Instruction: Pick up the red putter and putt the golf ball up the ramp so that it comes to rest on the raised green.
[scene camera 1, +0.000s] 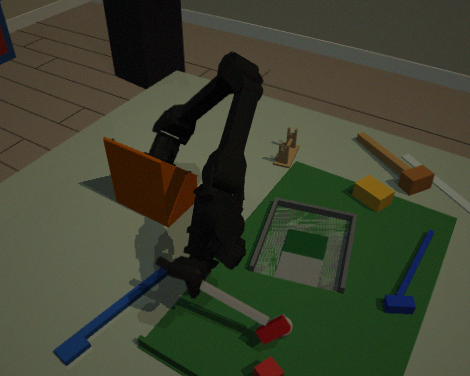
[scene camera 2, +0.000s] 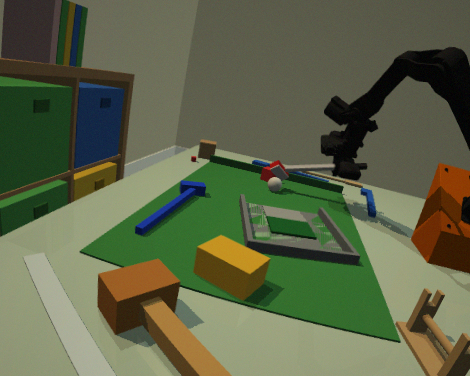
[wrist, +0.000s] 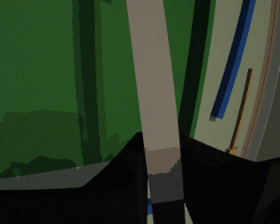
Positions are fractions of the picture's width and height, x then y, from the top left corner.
My gripper (scene camera 1: 0.41, 0.79) holds a red putter. I also see a wooden mallet (scene camera 1: 0.88, 0.48) and a yellow block (scene camera 2: 0.51, 0.72).
The yellow block shows as well in scene camera 1 (scene camera 1: 0.79, 0.51). My gripper is seen too in scene camera 2 (scene camera 2: 0.71, 0.46) and in the wrist view (wrist: 0.55, 0.61). The wrist view misses the wooden mallet: it is out of frame. The wrist view misses the yellow block: it is out of frame.
